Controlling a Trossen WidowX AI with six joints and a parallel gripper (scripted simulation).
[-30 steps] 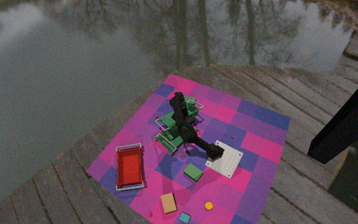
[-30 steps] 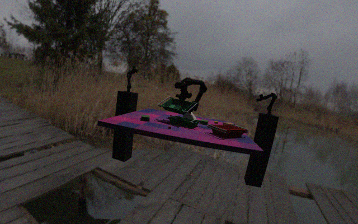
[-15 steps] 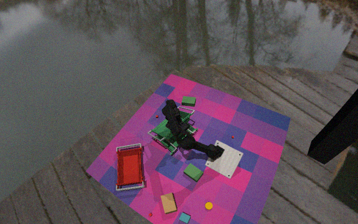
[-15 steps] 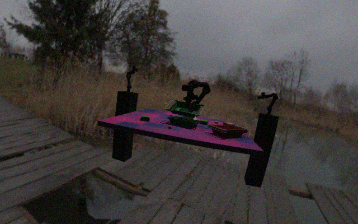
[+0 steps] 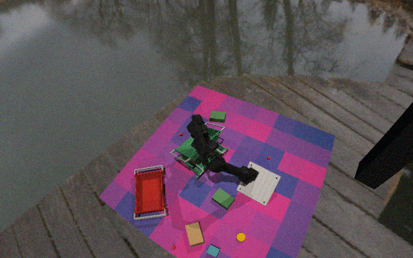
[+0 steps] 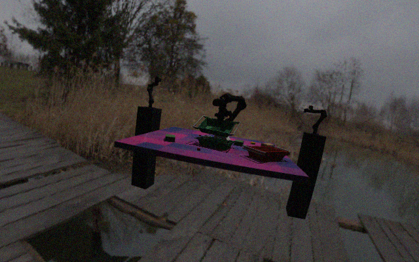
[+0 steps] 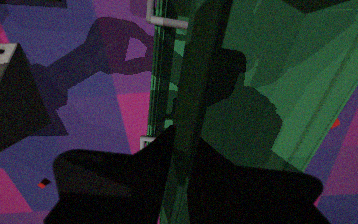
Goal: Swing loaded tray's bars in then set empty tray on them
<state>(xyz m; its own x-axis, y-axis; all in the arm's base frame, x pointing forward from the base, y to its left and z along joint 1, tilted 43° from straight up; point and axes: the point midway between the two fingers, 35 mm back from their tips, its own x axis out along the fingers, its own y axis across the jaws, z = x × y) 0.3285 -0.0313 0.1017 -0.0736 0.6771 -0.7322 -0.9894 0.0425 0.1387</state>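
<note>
The green tray lies 8 cm ahead of my gripper tip, 1 cm to the right of it and 1 cm below it. The rest, counted from my gripper tip: yellow disc: 47 cm behind, 30 cm to the left, 17 cm below; tan block: 45 cm to the left, 25 cm behind, 15 cm below; teal block: 46 cm to the left, 39 cm behind, 16 cm below.
</note>
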